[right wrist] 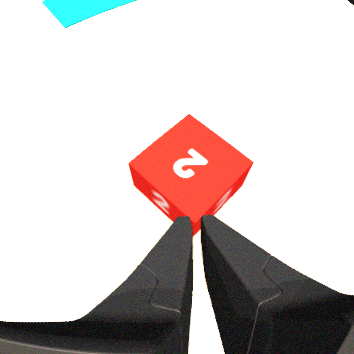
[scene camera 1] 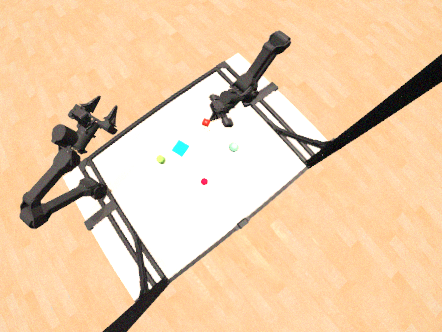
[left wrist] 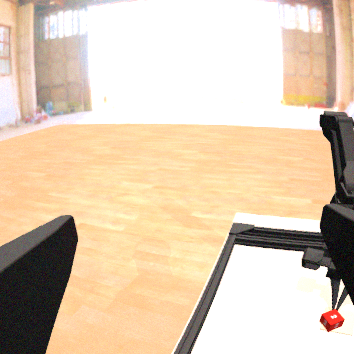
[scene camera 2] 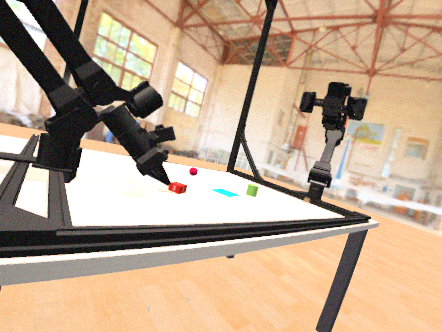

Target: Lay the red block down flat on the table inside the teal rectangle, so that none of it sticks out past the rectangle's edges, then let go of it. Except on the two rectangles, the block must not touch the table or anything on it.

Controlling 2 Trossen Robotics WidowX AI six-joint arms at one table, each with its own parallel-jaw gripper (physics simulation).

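Places are measured from the left arm's base along level axes (x ahead, y left, z up), in metres.
Pixels of known places: left gripper, fingertip midpoint: (scene camera 1: 108, 100) (left wrist: 202, 223) (scene camera 2: 330, 95); right gripper, fingertip midpoint: (right wrist: 194, 227) (scene camera 1: 210, 120) (left wrist: 334, 309) (scene camera 2: 169, 184); left arm's base, link origin: (scene camera 1: 102, 192) (scene camera 2: 313, 198); right arm's base, link origin: (scene camera 1: 247, 99) (scene camera 2: 56, 167).
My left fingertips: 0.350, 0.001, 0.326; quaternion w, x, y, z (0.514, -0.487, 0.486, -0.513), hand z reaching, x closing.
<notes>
Ahead of a thing's pixels: the offset from my left fingertips to its top centre, as dx, dy, dz. "spot": to the spot under its first point.
The red block {+0.225, -0.256, -0.326} (scene camera 1: 206, 122) (scene camera 2: 177, 188) (left wrist: 332, 320) (right wrist: 190, 170) stands flat and apart from the teal rectangle {spot: +0.043, -0.215, -0.344} (scene camera 1: 180, 148) (scene camera 2: 225, 192) (right wrist: 85, 9). In the right wrist view it is turned, with one corner toward the fingers. My right gripper (scene camera 1: 212, 119) (scene camera 2: 170, 184) (left wrist: 334, 309) (right wrist: 194, 227) is almost fully shut, its tips at that corner; the block's body lies beyond them, not between the fingers. Whether the tips touch it is unclear. A faint pale rectangle shows by the block. My left gripper (scene camera 1: 107, 102) (scene camera 2: 333, 105) (left wrist: 202, 223) is open, empty and high at the table's edge.
A yellow-green cylinder {-0.058, -0.169, -0.309} (scene camera 1: 160, 159) (scene camera 2: 252, 190) stands close to the teal rectangle. A pale green ball {+0.175, -0.447, -0.300} (scene camera 1: 233, 147) and a crimson ball {-0.041, -0.411, -0.314} (scene camera 1: 204, 181) (scene camera 2: 193, 171) are also on the table. Dark frame rails run along the table's edges.
</notes>
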